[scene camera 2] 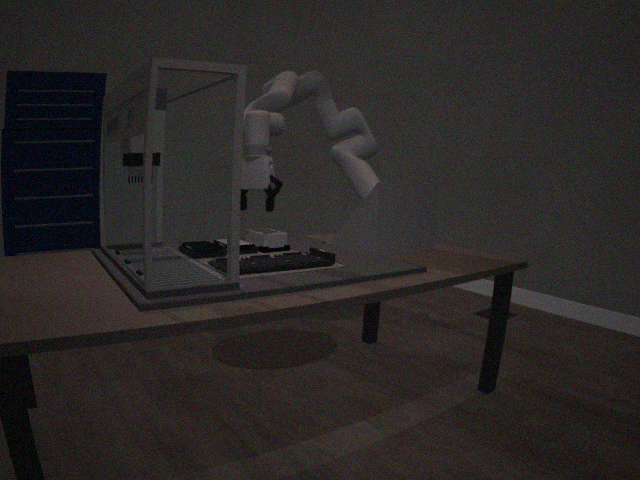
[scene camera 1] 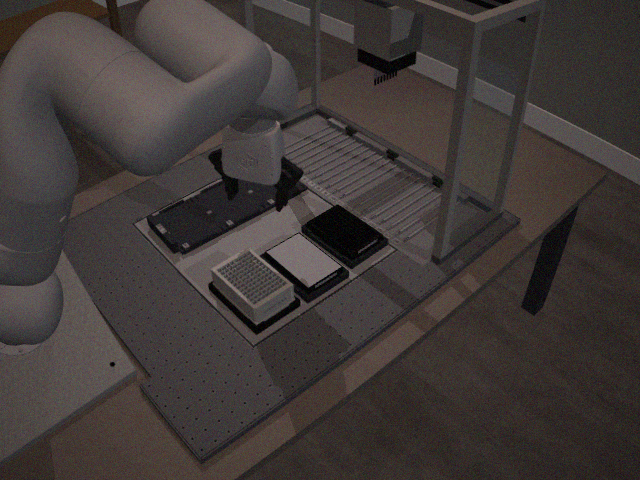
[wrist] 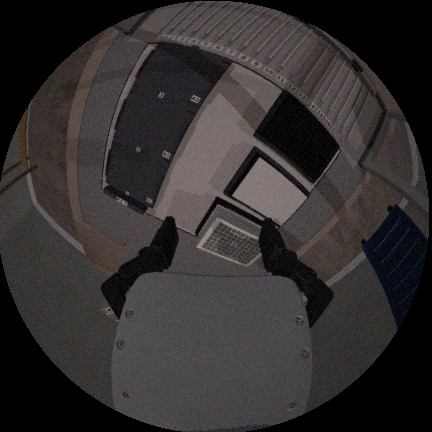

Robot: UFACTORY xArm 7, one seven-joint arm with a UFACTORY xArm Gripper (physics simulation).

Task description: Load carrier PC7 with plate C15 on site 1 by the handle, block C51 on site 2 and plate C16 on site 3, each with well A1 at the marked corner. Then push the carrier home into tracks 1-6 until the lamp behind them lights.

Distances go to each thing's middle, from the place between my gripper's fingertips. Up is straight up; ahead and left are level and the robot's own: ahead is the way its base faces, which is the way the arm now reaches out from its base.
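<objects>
My hand is 110 mm above the dark carrier (scene camera 1: 186, 225), 60 mm short of it and 150 mm to the right of it. And there is the pipetting head (scene camera 1: 388, 43), which I find 200 mm above my hand, 370 mm ahead of it and 10 mm to the right of it.
</objects>
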